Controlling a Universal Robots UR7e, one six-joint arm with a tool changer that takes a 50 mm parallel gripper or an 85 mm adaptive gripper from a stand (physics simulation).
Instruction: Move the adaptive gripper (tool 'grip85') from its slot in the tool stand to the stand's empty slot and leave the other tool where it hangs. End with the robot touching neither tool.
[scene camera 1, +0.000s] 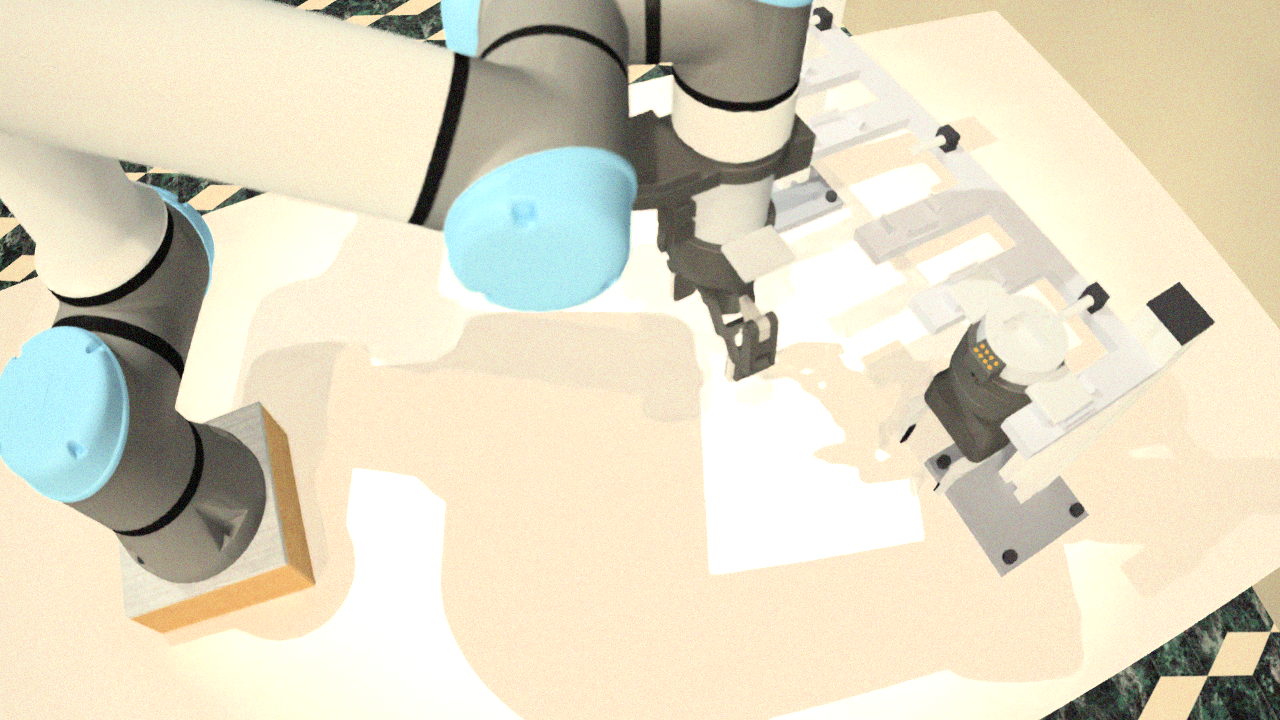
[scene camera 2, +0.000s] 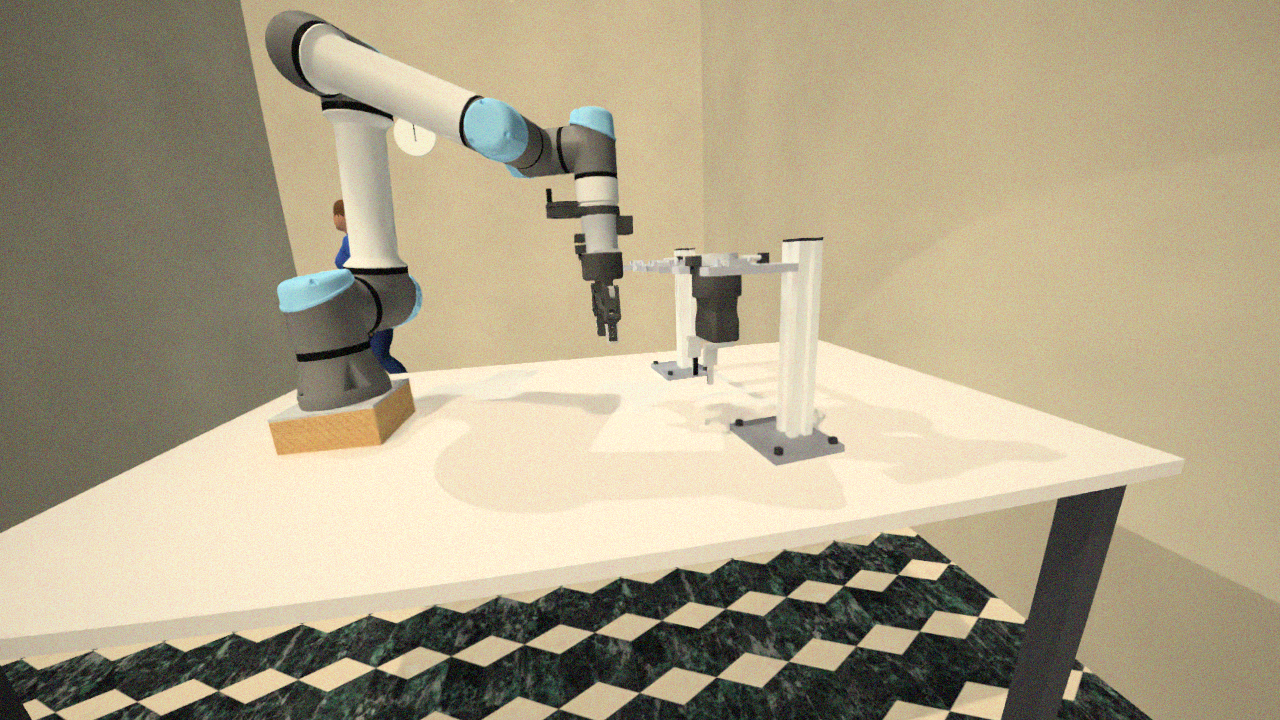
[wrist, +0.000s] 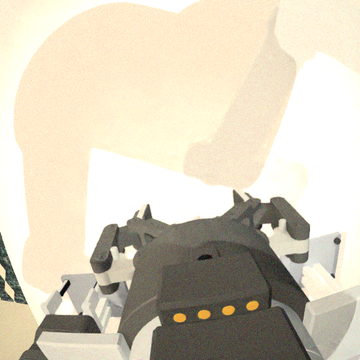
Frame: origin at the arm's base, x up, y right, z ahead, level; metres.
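Seen in the pictures: hand, tool point: (scene camera 2: 600, 243); arm's base, link origin: (scene camera 1: 196, 506) (scene camera 2: 347, 396).
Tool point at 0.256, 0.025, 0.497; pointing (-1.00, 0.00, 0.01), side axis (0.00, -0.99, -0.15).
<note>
Pixels of each thing's top centre, then the offset from my tool point to it, as dx, dy, dz. "*": a spot on its surface instead. Level surfaces: height alone.
- pale plate, top centre: (scene camera 1: 759, 250) (scene camera 2: 606, 248) -0.012, +0.045, +0.007
- tool, top centre: (scene camera 1: 1022, 334) (scene camera 2: 713, 253) -0.028, +0.157, +0.161
- grey foot plate, surface spot: (scene camera 1: 1015, 519) * -0.316, +0.224, +0.255
- white table, surface height: dx -0.328
The adaptive gripper (scene camera 1: 751, 356) (scene camera 2: 606, 333) (wrist: 193, 202), dark with jointed fingers, is on the arm's wrist and points down. It is upright in front of the tool stand (scene camera 1: 1029, 207) (scene camera 2: 799, 340), at about rail height. Its fingers are spread open with nothing between them. A pale plate (scene camera 1: 759, 254) sticks out from its side. The other tool (scene camera 1: 973, 394) (scene camera 2: 717, 313) (wrist: 65, 326), a dark body with pale fingers, hangs in the stand's slot at the near end. The middle slot and the part of the far slot that shows hold no tool; the arm partly hides the far end.
Pale fork arms (scene camera 1: 905, 229) stick out from the rail toward the gripper. The stand's near post rises from a grey foot plate (scene camera 1: 1015, 519) (scene camera 2: 776, 449) with black bolts. The robot's base stands on a wooden block (scene camera 1: 223, 601) (scene camera 2: 329, 435) on the white table (scene camera 2: 501, 546).
</note>
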